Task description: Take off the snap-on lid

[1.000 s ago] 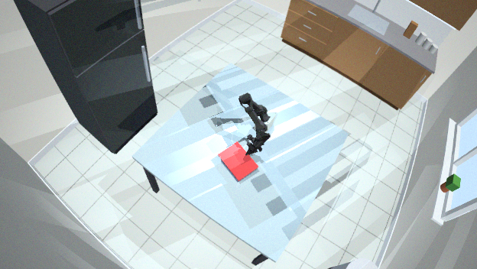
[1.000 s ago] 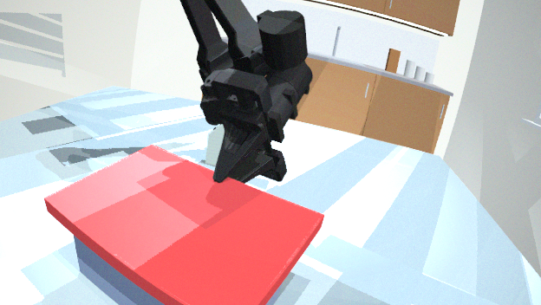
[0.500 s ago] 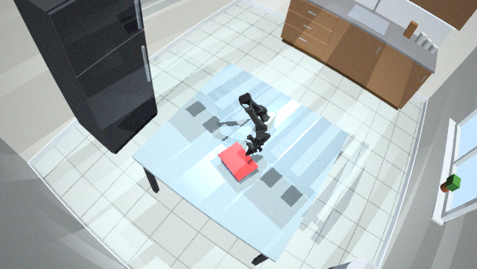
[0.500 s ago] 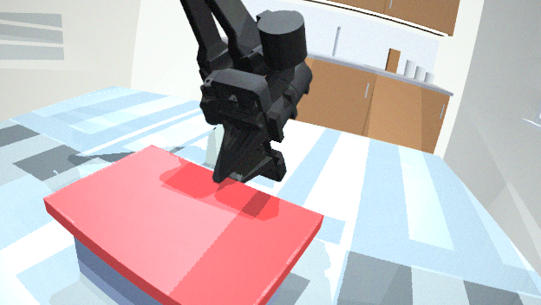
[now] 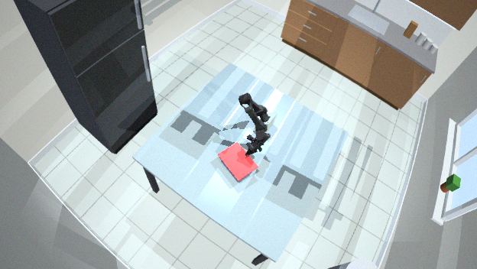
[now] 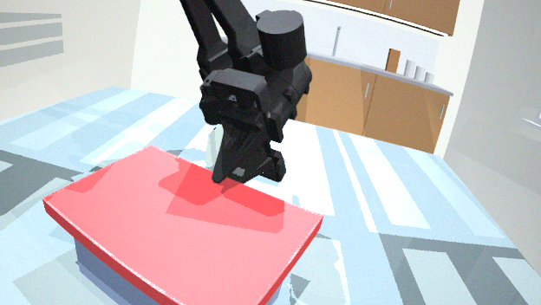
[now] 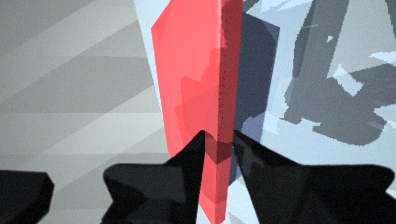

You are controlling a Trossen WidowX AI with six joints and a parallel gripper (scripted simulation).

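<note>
The red lid lies 7 cm ahead of my gripper tip and 3 cm to the right of it. From my gripper tip the other things lie so: storage box: 7 cm ahead, 6 cm below, 3 cm to the right.
</note>
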